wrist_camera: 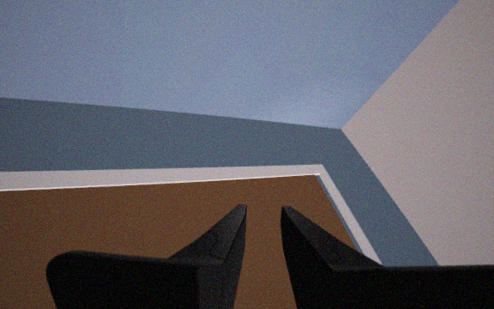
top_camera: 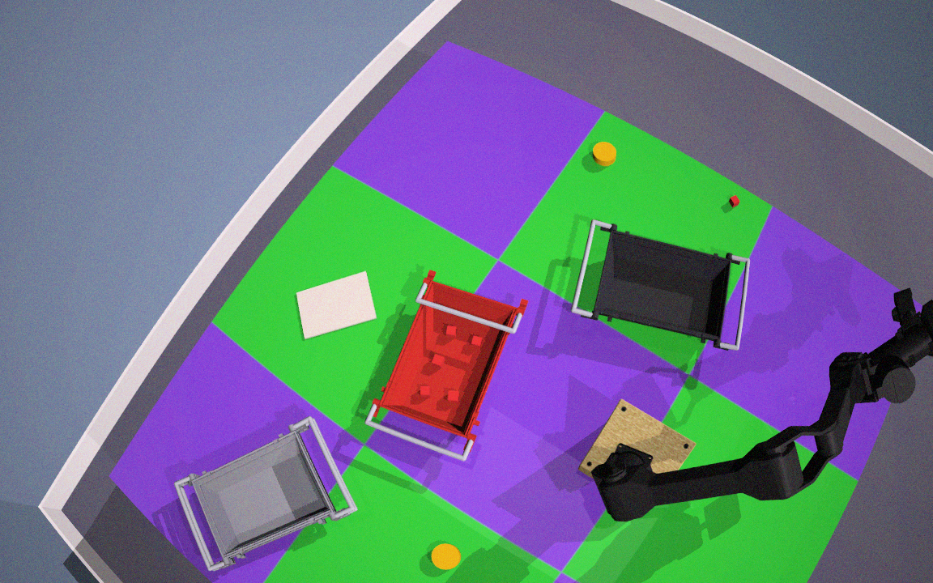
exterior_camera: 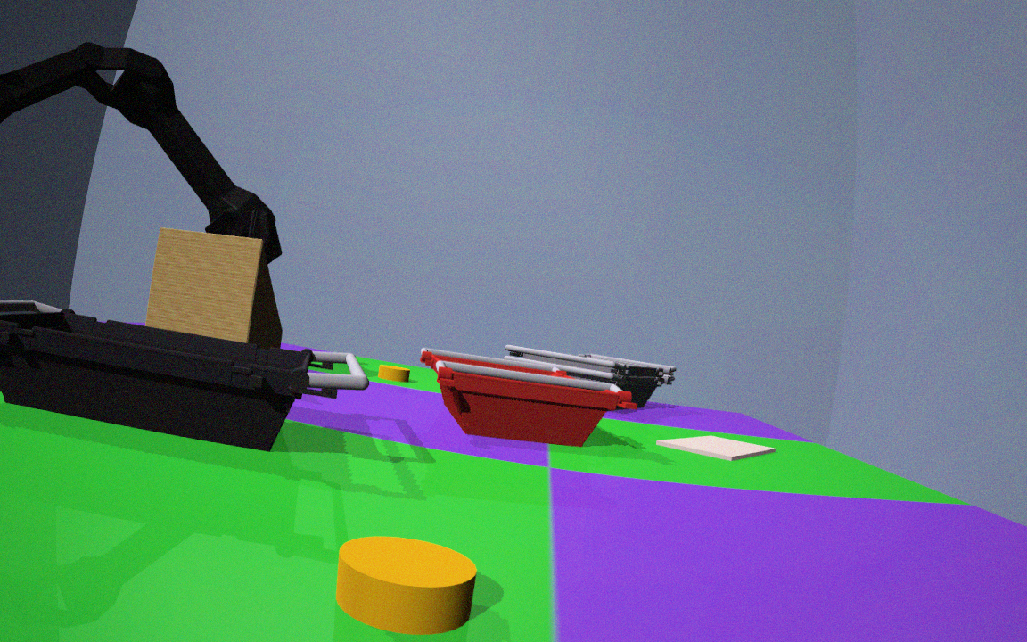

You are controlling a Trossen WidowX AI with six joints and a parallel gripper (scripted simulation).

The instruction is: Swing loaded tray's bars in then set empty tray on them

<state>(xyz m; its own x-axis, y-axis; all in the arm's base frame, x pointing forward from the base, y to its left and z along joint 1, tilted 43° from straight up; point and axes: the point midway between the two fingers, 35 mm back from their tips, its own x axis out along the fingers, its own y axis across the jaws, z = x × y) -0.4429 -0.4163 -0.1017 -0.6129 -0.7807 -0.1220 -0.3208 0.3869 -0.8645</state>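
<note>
The black tray lies 51 cm ahead of my gripper tip, 33 cm below it and 6 cm to the left of it. Also, from my gripper tip: white card (107 cm ahead, 37 cm below, 35 cm to the left); small red cube (43 cm ahead, 36 cm below, 21 cm to the right).
</note>
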